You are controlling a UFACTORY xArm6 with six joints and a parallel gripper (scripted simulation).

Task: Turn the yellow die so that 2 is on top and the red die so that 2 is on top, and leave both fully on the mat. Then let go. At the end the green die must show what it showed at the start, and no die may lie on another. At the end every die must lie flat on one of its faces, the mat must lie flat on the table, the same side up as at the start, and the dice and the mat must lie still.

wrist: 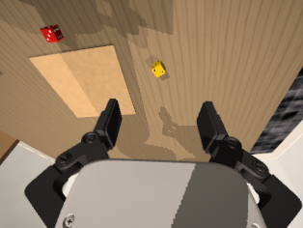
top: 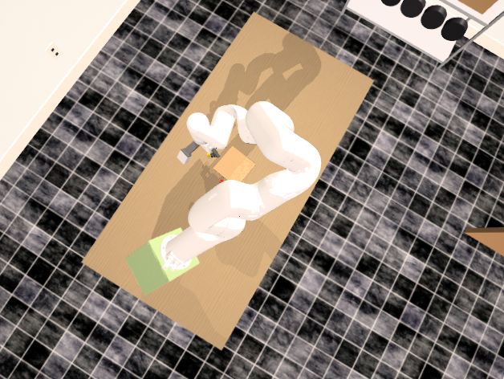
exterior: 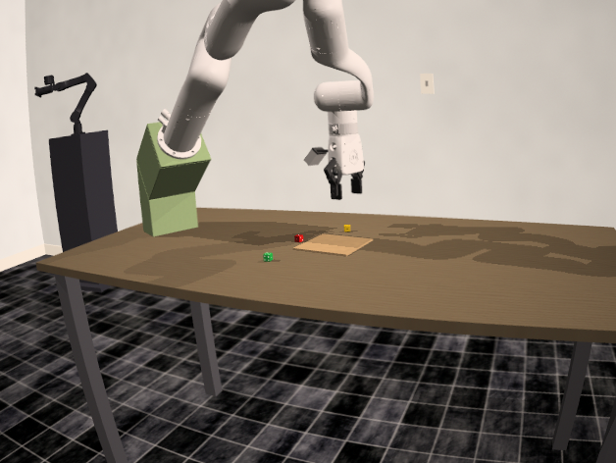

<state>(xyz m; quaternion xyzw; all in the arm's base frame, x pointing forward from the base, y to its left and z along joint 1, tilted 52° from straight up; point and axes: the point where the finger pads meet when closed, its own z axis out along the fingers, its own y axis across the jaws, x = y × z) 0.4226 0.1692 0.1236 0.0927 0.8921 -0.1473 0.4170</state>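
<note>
Now: the yellow die 9 cm below my hand. From my hand the other things lie so: red die (10 cm behind, 11 cm to the right, 9 cm below); green die (13 cm behind, 27 cm to the right, 9 cm below); tan mat (1 cm behind, 13 cm to the right, 10 cm below).
</note>
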